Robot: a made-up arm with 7 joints. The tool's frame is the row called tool. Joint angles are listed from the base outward. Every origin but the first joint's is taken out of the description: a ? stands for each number. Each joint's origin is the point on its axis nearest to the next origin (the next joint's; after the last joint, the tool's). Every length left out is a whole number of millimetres.
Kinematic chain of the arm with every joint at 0, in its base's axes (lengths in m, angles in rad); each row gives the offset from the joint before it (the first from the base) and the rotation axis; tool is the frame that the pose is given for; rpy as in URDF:
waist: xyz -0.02 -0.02 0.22 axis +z
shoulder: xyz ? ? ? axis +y
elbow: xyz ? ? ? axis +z
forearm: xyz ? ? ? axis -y
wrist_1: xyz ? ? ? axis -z
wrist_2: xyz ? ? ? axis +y
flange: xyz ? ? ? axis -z
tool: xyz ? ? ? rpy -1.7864 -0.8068 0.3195
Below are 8 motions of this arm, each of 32 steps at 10 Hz.
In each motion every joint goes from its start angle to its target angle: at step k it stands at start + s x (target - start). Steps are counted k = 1, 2, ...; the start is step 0. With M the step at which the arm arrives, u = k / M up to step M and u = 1 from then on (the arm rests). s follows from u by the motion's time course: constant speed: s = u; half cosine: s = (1 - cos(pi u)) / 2; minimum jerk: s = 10 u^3 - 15 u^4 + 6 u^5.
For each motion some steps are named. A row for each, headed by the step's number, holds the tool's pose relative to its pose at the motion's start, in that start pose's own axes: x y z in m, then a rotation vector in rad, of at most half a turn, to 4 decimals.
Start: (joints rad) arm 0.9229 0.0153 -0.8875 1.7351 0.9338 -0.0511 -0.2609
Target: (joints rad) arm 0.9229 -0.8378 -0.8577 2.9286 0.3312 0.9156 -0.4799
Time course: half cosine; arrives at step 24
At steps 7, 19, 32:
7: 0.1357 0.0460 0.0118 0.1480 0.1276 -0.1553
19: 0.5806 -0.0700 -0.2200 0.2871 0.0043 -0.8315
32: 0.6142 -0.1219 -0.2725 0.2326 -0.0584 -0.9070

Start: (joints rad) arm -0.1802 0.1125 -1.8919 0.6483 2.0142 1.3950 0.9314
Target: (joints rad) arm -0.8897 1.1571 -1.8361 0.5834 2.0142 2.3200 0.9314
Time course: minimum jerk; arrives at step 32
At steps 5, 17, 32:
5: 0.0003 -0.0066 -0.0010 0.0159 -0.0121 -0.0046
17: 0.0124 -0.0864 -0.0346 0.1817 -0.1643 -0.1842
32: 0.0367 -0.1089 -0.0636 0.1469 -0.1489 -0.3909

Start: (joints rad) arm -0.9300 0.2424 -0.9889 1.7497 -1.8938 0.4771 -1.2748
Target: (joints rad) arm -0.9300 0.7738 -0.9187 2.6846 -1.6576 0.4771 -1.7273
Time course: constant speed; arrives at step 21
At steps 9, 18, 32:
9: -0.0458 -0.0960 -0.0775 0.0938 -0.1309 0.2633
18: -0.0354 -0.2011 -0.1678 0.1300 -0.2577 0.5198
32: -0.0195 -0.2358 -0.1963 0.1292 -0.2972 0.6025

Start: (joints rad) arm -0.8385 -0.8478 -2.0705 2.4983 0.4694 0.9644 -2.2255
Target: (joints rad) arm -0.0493 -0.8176 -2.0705 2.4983 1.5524 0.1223 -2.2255
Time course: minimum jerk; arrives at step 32
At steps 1, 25, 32:
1: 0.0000 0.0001 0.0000 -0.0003 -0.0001 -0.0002
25: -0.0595 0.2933 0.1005 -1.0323 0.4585 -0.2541
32: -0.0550 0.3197 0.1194 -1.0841 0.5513 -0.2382

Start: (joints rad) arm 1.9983 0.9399 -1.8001 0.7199 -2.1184 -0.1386 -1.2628
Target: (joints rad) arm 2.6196 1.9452 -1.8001 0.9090 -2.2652 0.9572 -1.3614
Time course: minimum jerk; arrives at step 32
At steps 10, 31, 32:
10: -0.0177 -0.0504 0.0210 0.3845 0.0977 0.1124
31: 0.0727 -0.3941 -0.0838 1.8845 0.8580 1.0310
32: 0.0728 -0.3942 -0.0839 1.8850 0.8584 1.0314

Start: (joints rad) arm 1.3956 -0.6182 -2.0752 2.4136 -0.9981 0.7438 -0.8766
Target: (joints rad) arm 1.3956 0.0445 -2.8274 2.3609 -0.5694 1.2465 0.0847
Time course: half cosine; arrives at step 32
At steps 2, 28, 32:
2: 0.0001 -0.0016 -0.0010 -0.0041 0.0048 0.0075
28: 0.0888 -0.2343 -0.1163 -0.9150 0.3963 0.7150
32: 0.0960 -0.2455 -0.1196 -0.9697 0.4108 0.7337

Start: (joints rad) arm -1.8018 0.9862 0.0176 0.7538 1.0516 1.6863 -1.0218
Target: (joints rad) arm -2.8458 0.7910 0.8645 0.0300 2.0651 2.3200 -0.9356
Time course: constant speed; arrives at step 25
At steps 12, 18, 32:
12: -0.0165 0.0262 0.1106 0.6187 0.6282 -0.2793
18: -0.0077 0.0042 0.1604 0.9015 0.8646 -0.3953
32: 0.0010 -0.0414 0.1971 1.1988 1.0694 -0.5379

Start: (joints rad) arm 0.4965 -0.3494 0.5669 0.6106 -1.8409 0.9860 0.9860
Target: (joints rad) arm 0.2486 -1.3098 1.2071 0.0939 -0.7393 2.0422 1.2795
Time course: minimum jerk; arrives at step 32
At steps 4, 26, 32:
4: 0.0005 -0.0027 -0.0032 -0.0148 -0.0042 0.0194
26: 0.0379 -0.2297 -0.0736 -0.9040 -0.6397 1.2709
32: 0.0418 -0.2411 -0.0713 -0.9556 -0.6899 1.3437

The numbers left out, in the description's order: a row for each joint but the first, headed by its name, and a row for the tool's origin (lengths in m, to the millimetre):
shoulder: -0.02 0.06 0
elbow: 0.02 0 0.19
forearm: 0.09 -0.05 0
wrist_1: 0.08 0 -0.29
wrist_2: 0 0.04 0
flange: 0.06 0 -0.1
tool: -0.03 -0.02 0

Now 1 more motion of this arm.
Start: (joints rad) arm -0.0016 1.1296 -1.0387 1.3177 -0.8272 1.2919 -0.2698
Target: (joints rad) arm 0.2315 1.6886 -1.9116 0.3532 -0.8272 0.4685 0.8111
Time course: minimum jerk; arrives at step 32
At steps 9, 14, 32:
9: -0.0467 0.0214 0.0280 -0.0816 0.0669 0.1018
14: -0.1383 0.0289 0.0758 -0.2557 0.2124 0.2696
32: -0.3119 -0.0697 0.2084 -0.9145 0.7496 0.6035

